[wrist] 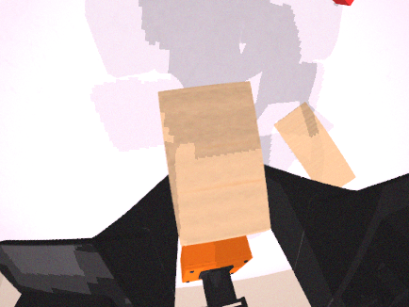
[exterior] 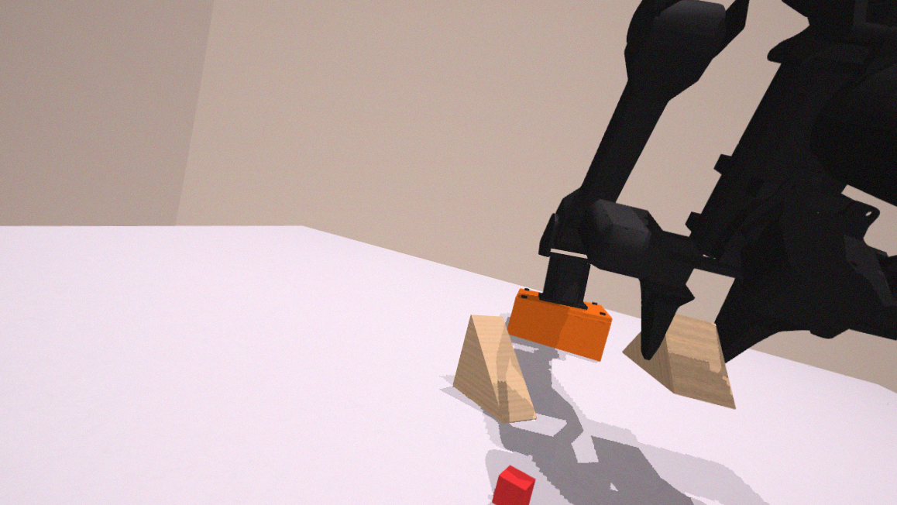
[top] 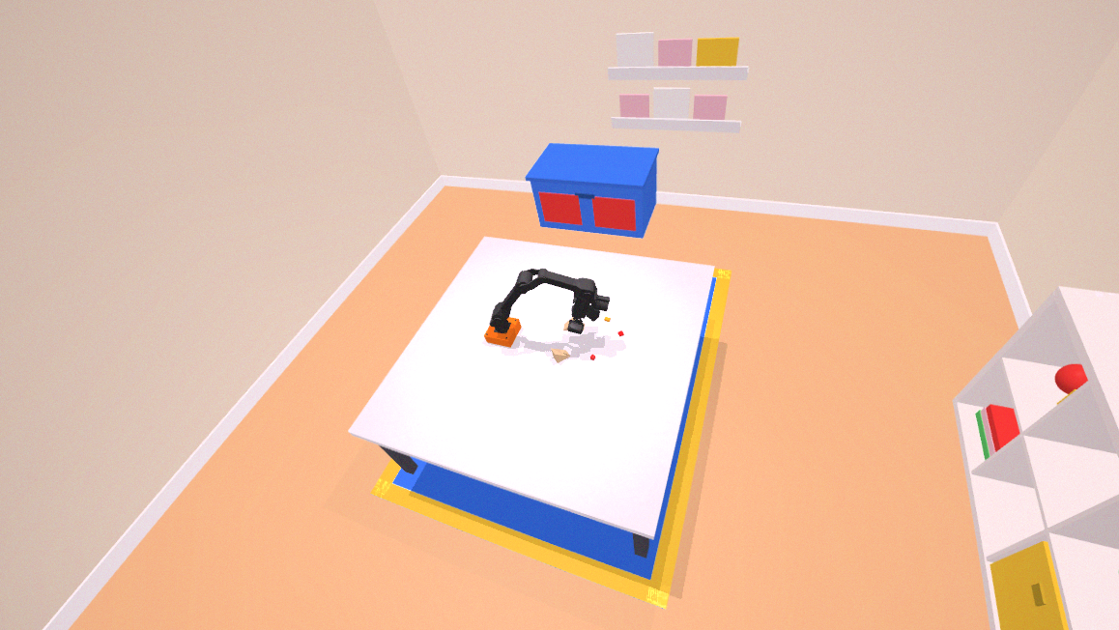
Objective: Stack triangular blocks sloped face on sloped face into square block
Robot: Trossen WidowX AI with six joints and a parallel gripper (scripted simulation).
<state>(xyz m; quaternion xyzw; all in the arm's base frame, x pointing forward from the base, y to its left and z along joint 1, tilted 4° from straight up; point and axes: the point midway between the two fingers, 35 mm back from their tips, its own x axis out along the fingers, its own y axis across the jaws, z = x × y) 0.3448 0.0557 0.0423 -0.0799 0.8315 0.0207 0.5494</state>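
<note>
Right now my gripper tip is 110 mm short of the red cube, 100 mm to the left of it and 70 mm above it.
</note>
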